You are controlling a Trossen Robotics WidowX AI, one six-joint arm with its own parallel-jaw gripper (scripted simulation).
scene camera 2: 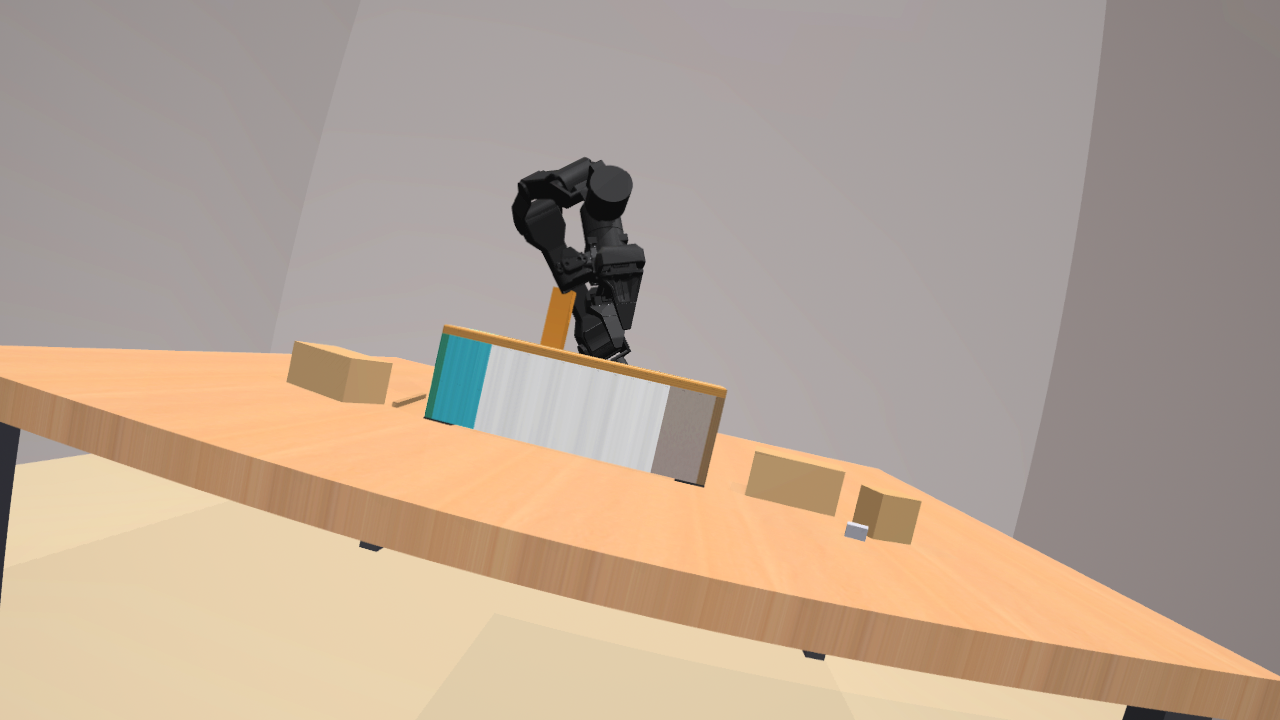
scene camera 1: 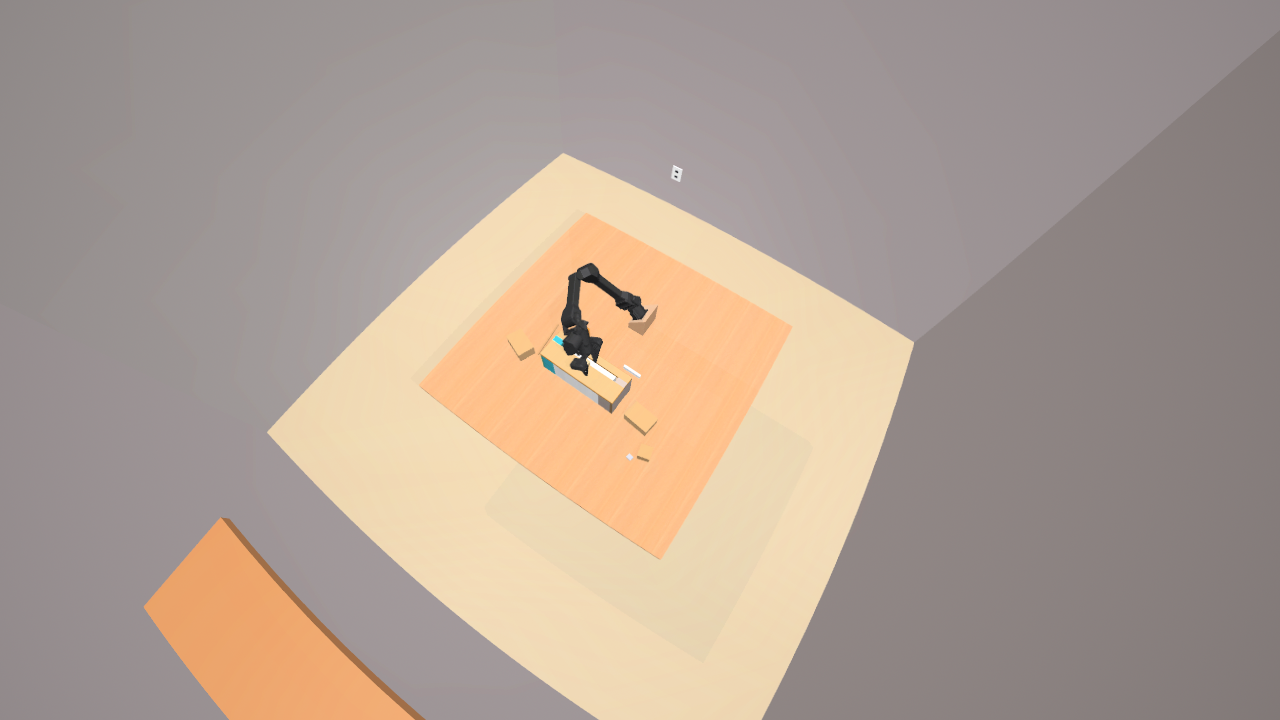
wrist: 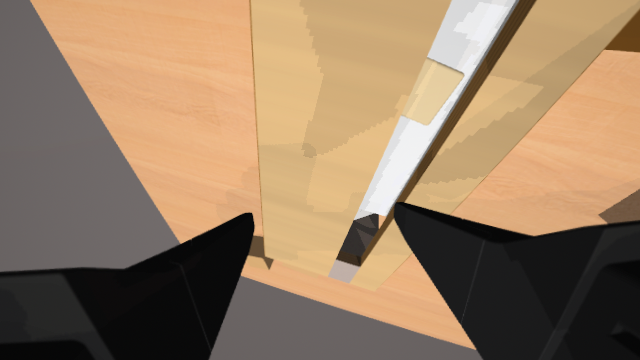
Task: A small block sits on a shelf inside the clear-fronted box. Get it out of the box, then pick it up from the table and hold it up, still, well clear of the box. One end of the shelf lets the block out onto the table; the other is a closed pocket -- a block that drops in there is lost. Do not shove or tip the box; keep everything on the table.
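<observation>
There's a box (scene camera 2: 647, 420), (scene camera 1: 606, 385), (wrist: 334, 152) that I can see. I can see a tan block (wrist: 437, 81) as well, but scene camera 2 doesn't show the block, since it's hidden by the box. And my gripper's visible too, that's my gripper (scene camera 2: 622, 339), (wrist: 325, 215).
</observation>
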